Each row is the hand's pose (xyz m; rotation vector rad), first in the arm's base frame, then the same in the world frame.
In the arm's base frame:
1: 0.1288 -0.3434 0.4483 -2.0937 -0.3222 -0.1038
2: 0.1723 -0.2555 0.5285 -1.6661 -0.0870 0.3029
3: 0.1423 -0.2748 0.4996 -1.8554 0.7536 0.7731
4: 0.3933 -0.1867 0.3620 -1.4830 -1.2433 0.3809
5: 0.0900 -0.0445 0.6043 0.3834 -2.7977 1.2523
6: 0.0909 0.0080 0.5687 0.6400 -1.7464 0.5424
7: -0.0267 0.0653 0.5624 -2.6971 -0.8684 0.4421
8: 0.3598 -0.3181 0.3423 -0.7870 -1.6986 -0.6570
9: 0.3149 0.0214 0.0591 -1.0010 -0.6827 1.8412
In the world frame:
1: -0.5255 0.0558 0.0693 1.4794 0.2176 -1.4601
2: -0.5968 0.0434 -0.0347 1.6580 -0.4673 -1.4076
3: -0.5885 0.0501 0.0100 1.1937 -0.7624 -0.6511
4: -0.5166 -0.2266 -0.0795 1.1488 -0.1742 -2.5309
5: -0.8321 0.0407 -0.0756 1.0992 0.3361 2.0297
6: -0.8692 -0.0088 -0.0615 -0.1997 0.7068 1.6038
7: -0.9727 0.0263 0.0107 0.4886 0.3388 -1.6666
8: -0.4159 -0.1583 -0.0163 -1.2502 -0.7286 2.1701
9: -0.6694 -0.4850 0.1465 0.2065 -1.6569 -1.9316

